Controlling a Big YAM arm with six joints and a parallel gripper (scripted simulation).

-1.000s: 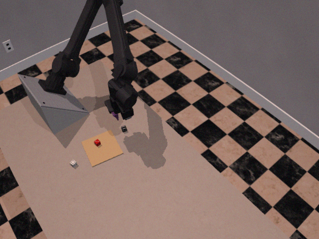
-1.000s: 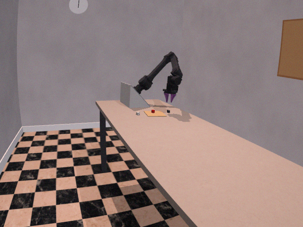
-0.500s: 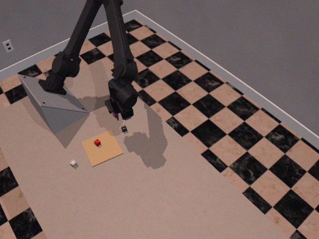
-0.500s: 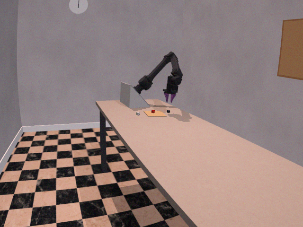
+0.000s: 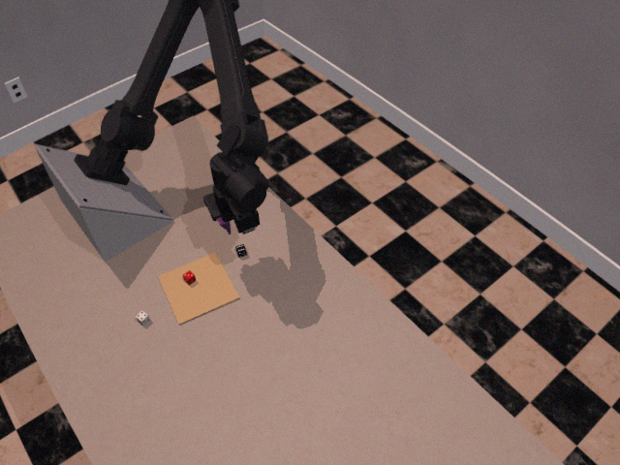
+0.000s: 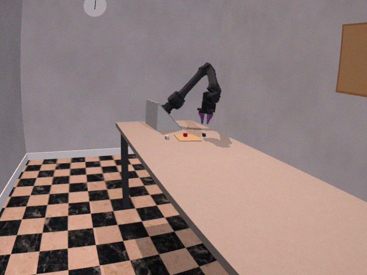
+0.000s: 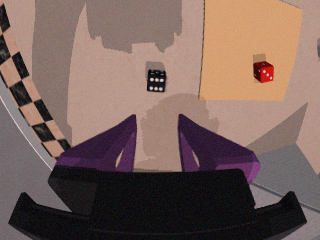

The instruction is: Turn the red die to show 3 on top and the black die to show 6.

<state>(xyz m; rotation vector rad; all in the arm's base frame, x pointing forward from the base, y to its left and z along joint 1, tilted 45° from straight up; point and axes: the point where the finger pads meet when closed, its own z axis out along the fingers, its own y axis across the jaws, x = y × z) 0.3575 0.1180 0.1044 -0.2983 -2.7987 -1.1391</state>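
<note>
Right now the black die is 80 mm below my hand. The rest, counted from my hand: orange mat: 20 mm ahead, 130 mm to the right, 90 mm below; then white die: 20 mm ahead, 260 mm to the right, 80 mm below; then red die: 130 mm to the right, 70 mm below.
</note>
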